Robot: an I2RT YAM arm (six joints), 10 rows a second.
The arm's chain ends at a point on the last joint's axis. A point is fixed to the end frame.
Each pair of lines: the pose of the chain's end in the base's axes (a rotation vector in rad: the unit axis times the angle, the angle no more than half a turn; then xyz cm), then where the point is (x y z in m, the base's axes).
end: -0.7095 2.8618 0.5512 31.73 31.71 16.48
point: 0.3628 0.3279 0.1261
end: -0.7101 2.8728 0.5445 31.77 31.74 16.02
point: 0.3629 0.3279 0.1211
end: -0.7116 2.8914 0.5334 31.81 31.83 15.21
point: 0.3628 0.3283 0.1122
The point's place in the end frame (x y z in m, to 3 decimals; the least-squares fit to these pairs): -0.036 -0.025 0.042
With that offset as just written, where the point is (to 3 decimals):
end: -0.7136 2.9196 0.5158 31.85 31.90 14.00
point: 0.362 0.328 0.099
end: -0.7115 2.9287 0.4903 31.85 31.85 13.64
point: 0.362 0.327 0.095
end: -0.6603 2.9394 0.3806 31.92 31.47 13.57
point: 0.364 0.319 0.095
